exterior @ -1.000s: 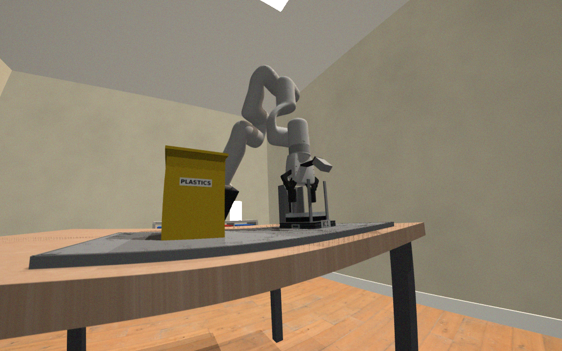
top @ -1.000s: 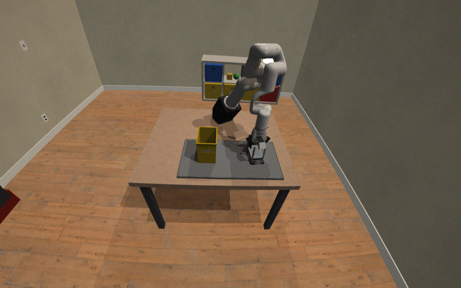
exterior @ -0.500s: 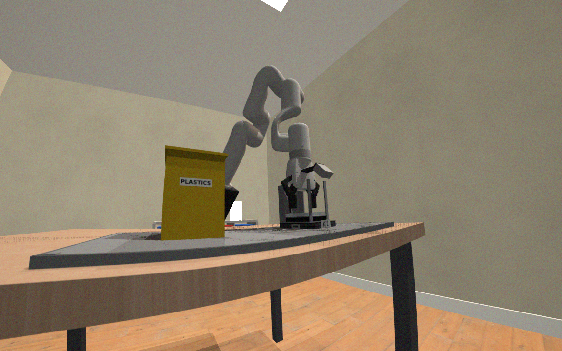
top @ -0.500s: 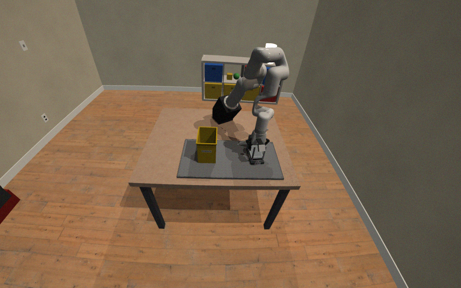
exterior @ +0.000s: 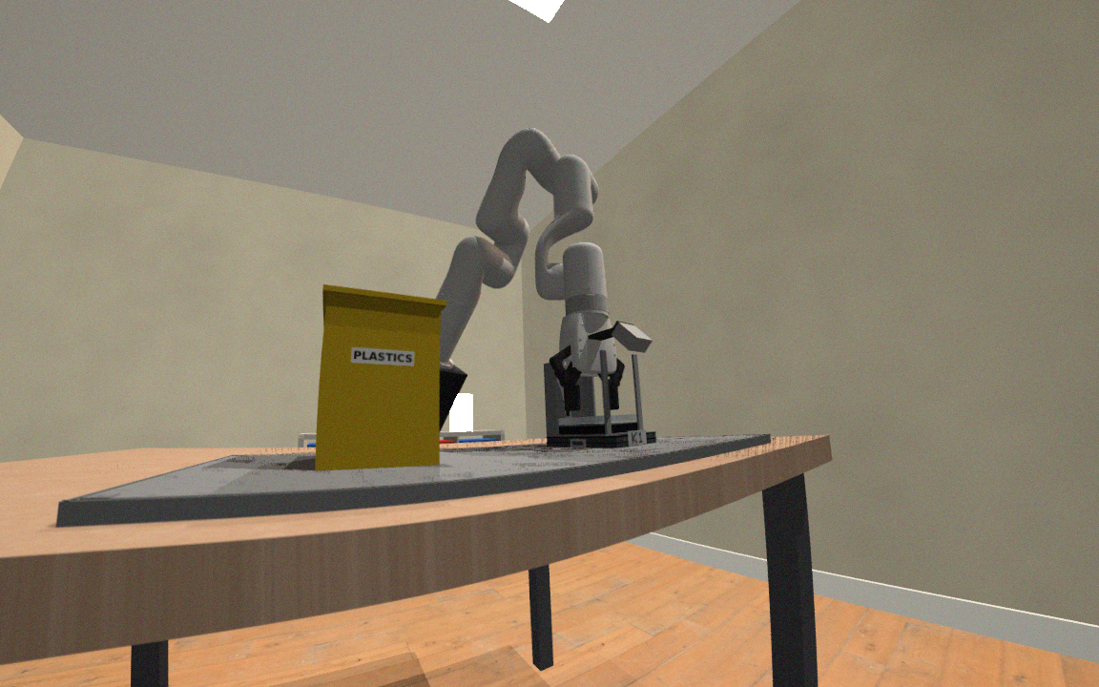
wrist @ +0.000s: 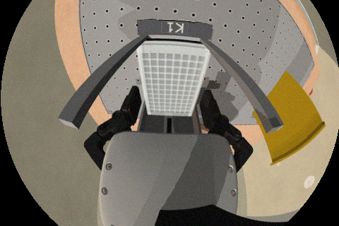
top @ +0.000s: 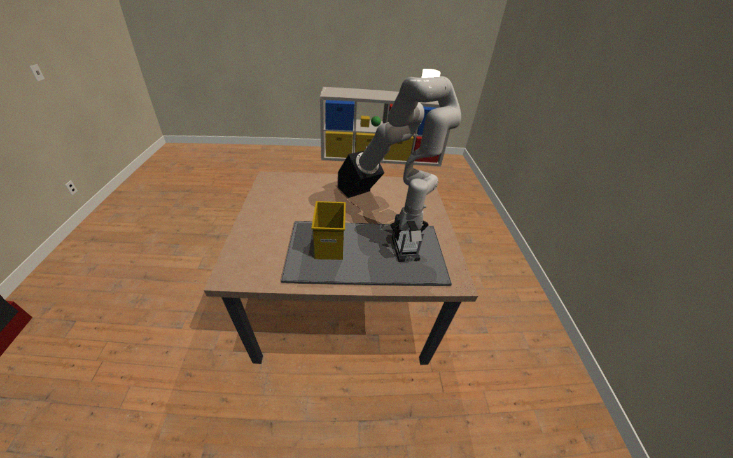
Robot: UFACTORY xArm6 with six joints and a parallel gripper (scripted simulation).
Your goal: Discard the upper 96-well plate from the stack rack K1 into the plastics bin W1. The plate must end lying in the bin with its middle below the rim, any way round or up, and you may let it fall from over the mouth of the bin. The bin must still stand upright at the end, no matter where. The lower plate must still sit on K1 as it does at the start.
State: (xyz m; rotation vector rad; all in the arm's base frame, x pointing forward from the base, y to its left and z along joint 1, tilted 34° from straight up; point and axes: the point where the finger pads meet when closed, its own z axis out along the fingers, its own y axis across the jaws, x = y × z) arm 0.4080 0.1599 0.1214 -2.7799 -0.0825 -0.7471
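My gripper is now 3 cm above the 96-well plate. From my hand the other things lie so: yellow plastics bin W1: 1 cm ahead, 34 cm to the right, 2 cm above.
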